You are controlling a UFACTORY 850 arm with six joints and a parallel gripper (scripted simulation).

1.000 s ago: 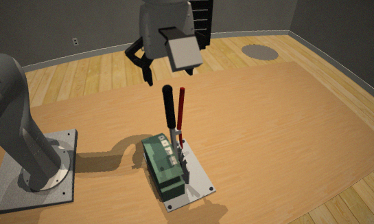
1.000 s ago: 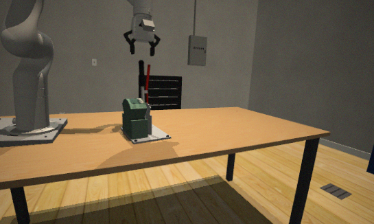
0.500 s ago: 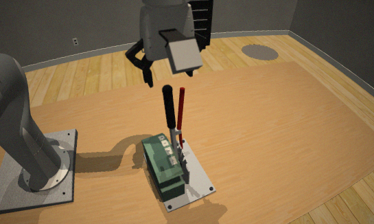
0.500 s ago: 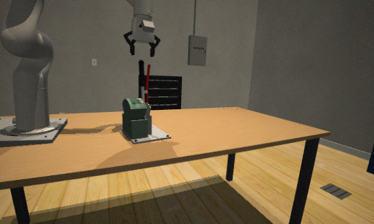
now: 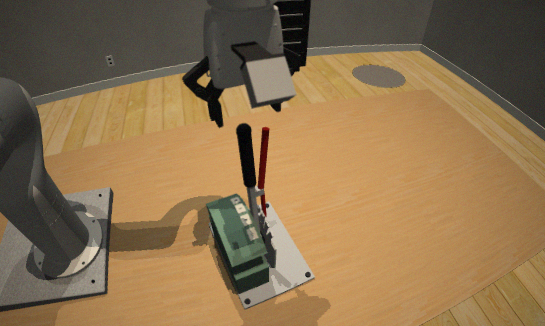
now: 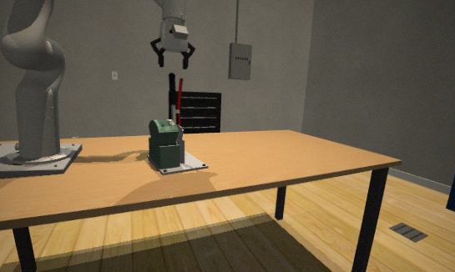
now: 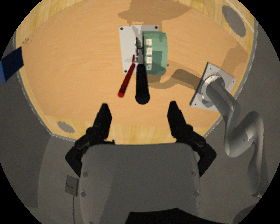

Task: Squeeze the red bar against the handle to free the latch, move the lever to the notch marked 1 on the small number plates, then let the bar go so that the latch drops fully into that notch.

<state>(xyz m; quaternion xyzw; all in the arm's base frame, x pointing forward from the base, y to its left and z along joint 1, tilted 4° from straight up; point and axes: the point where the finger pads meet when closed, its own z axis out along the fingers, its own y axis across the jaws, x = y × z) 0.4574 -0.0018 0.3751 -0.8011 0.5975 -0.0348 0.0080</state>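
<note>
Now: the red bar 17 cm below my hand, 2 cm ahead of it and 1 cm to the right of it.
</note>
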